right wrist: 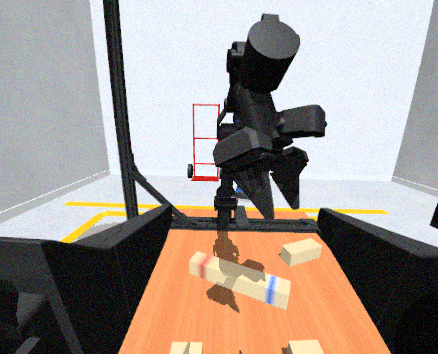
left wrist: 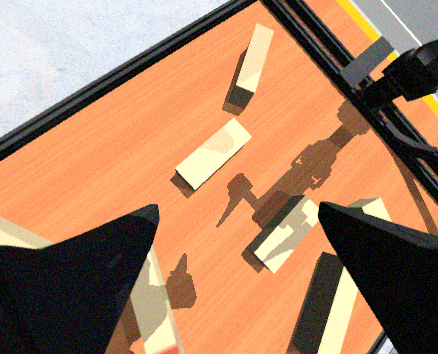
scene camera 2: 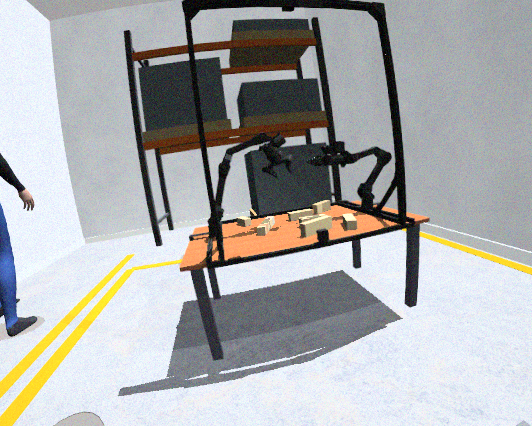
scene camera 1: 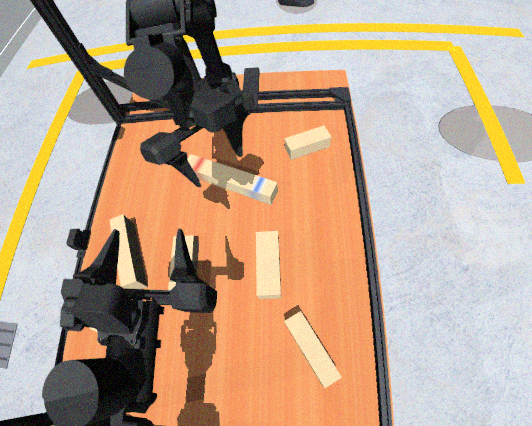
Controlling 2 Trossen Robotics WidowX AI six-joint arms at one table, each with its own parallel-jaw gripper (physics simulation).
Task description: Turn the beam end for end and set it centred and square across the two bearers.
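Where they show: left gripper, fingertip midpoint: (right wrist: 285,213) (left wrist: 237,210) (scene camera 2: 284,175) (scene camera 1: 220,171); right gripper, fingertip midpoint: (right wrist: 244,212) (scene camera 2: 308,161) (scene camera 1: 147,229); left arm's base, link origin: (right wrist: 224,221); right arm's base, link origin: (left wrist: 373,97) (scene camera 2: 367,208).
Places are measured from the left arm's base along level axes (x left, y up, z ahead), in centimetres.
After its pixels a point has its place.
Note:
The pale beam (scene camera 1: 225,180) @[x 2.5, y 2.4, z 30.6 cm] (scene camera 2: 266,226) @[x -6.3, y 1.7, z 27.1 cm] (left wrist: 152,305) @[x 1.5, y 2.5, z 28.5 cm] (right wrist: 240,280) @[x 3.7, y 2.0, z 31.3 cm] lies slanted on the table, apart from the bearers. In scene camera 1 its red band is at the left end, its blue band at the right. Two parallel pale blocks, the bearers, stand apart: one (scene camera 1: 267,264) @[x 13.4, y 2.8, z 52.6 cm] (left wrist: 212,155) @[x 13.3, y 2.8, z 51.1 cm] (right wrist: 306,347) @[x 13.3, y 2.8, z 45.9 cm], the other (scene camera 1: 175,250) (left wrist: 287,235) @[x -6.1, y 2.8, z 51.9 cm] (right wrist: 180,348) @[x -7.4, y 2.8, z 46.6 cm] partly behind a right finger in scene camera 1. My left gripper (scene camera 1: 220,170) @[x 7.5, y 25.9, z 43.5 cm] (scene camera 2: 281,173) @[x 7.5, y 25.9, z 43.5 cm] (left wrist: 237,210) @[x 7.5, y 25.9, z 43.5 cm] (right wrist: 284,213) @[x 7.5, y 25.9, z 43.5 cm] is open, high above the beam's area. My right gripper (scene camera 1: 148,230) @[x 0.1, y 32.4, z 56.4 cm] (scene camera 2: 310,161) @[x 0.1, y 32.4, z 56.4 cm] (right wrist: 244,212) @[x 0.1, y 32.4, z 56.4 cm] is open and empty, raised above the table.
Other pale blocks lie around: a short one (scene camera 1: 307,143) @[x 23.7, y 2.5, z 19.9 cm] (scene camera 2: 244,221) @[x 18.0, y 1.3, z 17.8 cm], a slanted one (scene camera 1: 312,347) @[x 22.5, y 4.4, z 69.9 cm] (left wrist: 257,55) @[x 22.5, y 4.4, z 70.6 cm], a long one (scene camera 1: 127,255) @[x -19.1, y 4.4, z 51.0 cm] (scene camera 2: 316,226) @[x -23.5, y 1.7, z 48.2 cm] and another (scene camera 2: 350,221) @[x -28.6, y 2.3, z 63.8 cm]. A black frame (scene camera 1: 367,260) @[x 36.0, y -0.4, z 51.2 cm] edges the table (scene camera 1: 325,215) @[x 27.3, y -1.9, z 39.0 cm].

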